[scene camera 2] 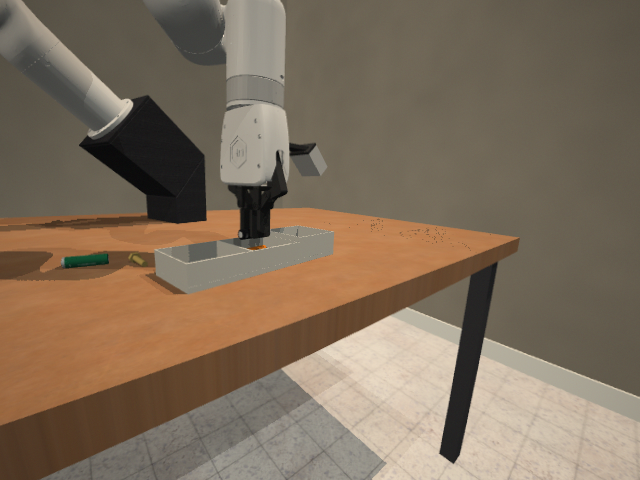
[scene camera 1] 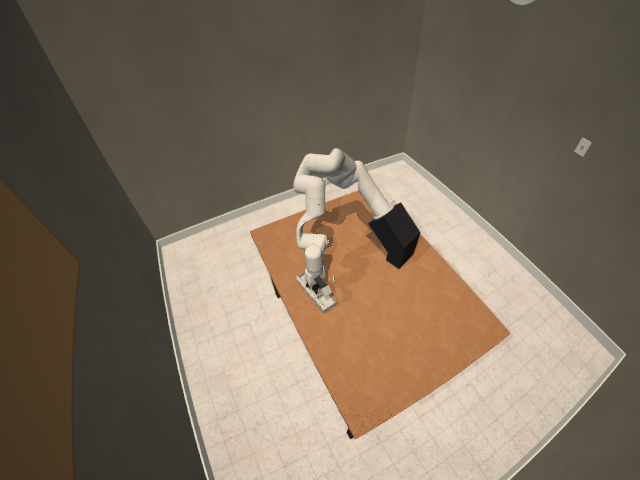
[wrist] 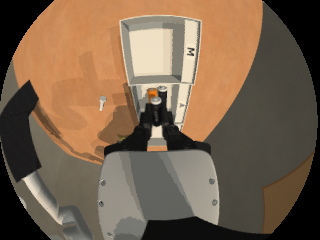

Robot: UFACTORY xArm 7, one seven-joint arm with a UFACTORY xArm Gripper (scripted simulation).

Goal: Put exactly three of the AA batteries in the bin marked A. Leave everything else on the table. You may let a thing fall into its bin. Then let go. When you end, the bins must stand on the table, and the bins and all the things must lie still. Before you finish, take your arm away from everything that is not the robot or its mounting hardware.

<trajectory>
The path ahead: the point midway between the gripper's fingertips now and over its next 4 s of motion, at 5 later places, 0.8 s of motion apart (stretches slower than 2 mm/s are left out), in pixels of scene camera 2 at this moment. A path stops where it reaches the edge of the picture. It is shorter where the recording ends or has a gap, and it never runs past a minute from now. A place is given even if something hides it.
My gripper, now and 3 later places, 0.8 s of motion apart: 255,236; 255,228; 255,186; 257,122
</trajectory>
